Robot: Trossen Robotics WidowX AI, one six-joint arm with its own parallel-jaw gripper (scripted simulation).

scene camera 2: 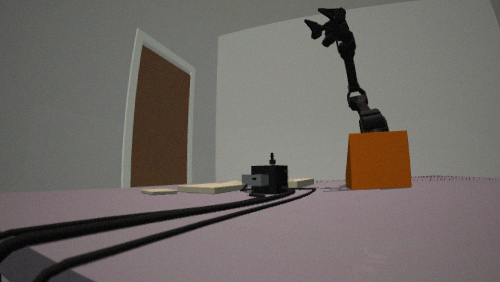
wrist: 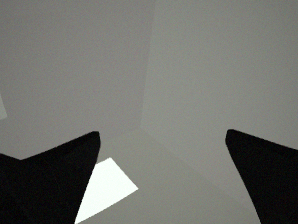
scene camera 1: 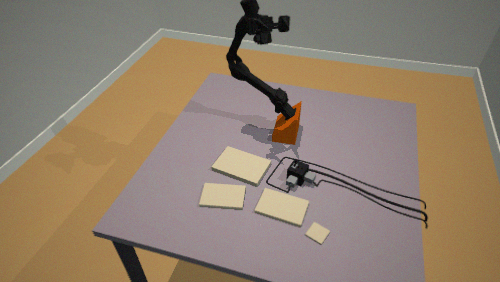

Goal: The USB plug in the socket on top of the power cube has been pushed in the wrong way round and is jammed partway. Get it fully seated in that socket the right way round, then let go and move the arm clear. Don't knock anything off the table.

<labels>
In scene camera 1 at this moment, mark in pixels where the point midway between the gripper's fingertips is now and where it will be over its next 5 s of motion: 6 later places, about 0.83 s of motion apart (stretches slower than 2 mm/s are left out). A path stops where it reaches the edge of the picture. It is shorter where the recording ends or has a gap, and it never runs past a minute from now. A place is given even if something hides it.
My gripper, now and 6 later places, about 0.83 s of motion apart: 278,28; 305,132; 296,157; 296,160; 296,159; 296,156; 296,157
</labels>
